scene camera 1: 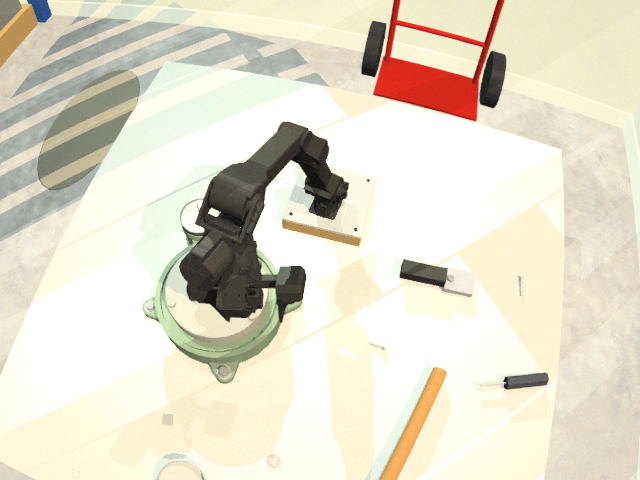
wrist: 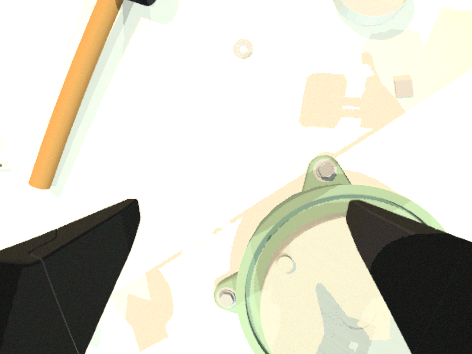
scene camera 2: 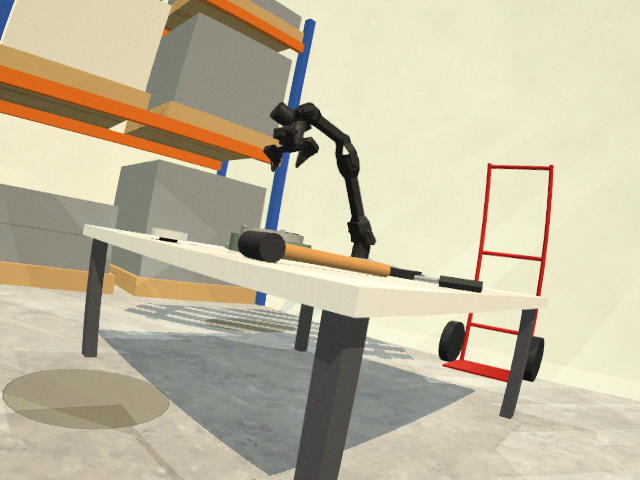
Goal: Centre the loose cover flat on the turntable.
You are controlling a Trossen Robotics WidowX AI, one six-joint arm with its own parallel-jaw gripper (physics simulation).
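Where they show: gripper, fingertip midpoint: (scene camera 1: 254, 320) (wrist: 244, 209) (scene camera 2: 284, 169); arm's base, origin of the base link: (scene camera 1: 325, 205).
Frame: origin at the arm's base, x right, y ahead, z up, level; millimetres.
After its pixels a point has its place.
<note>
A pale round disc with small round studs (scene camera 1: 206, 328) @(x 114, y 405, z 47 mm) (wrist: 300, 300) @(x 69, y 306, z 48 mm) looks like the cover. It appears to lie flat inside the green round base of the turntable (scene camera 1: 222, 355) @(x 66, y 439, z 20 mm) (scene camera 2: 235, 241) @(x 131, y 461, z -8 mm) (wrist: 280, 217) @(x 18, y 387, z 20 mm), which has bolted lugs. The arm hides much of the disc in scene camera 1, so I cannot tell how well it is centred. My gripper (scene camera 1: 255, 316) @(x -14, y 415, z 239 mm) (scene camera 2: 285, 166) @(x -14, y 415, z 239 mm) (wrist: 244, 209) @(x -14, y 415, z 239 mm) is open and empty, high above the table. In the wrist view the right finger overlaps the turntable, and the left finger is over the table beside it.
A mallet with an orange handle (scene camera 1: 413, 426) @(x -358, y 439, z -1 mm) (scene camera 2: 336, 258) @(x -374, y 474, z -10 mm) (wrist: 75, 95) @(x -344, y 457, z -9 mm) lies on the table. A scraper (scene camera 1: 423, 272) @(x -271, y 78, z -12 mm) and a screwdriver (scene camera 1: 526, 380) @(x -587, y 256, z -12 mm) (scene camera 2: 460, 283) @(x -598, y 266, z -25 mm) lie near the right side. A round gauge (scene camera 1: 192, 218) @(x 257, y 183, z 61 mm) stands behind the turntable, near the arm's mounting block (scene camera 1: 320, 232) @(x -12, y 64, z -17 mm).
</note>
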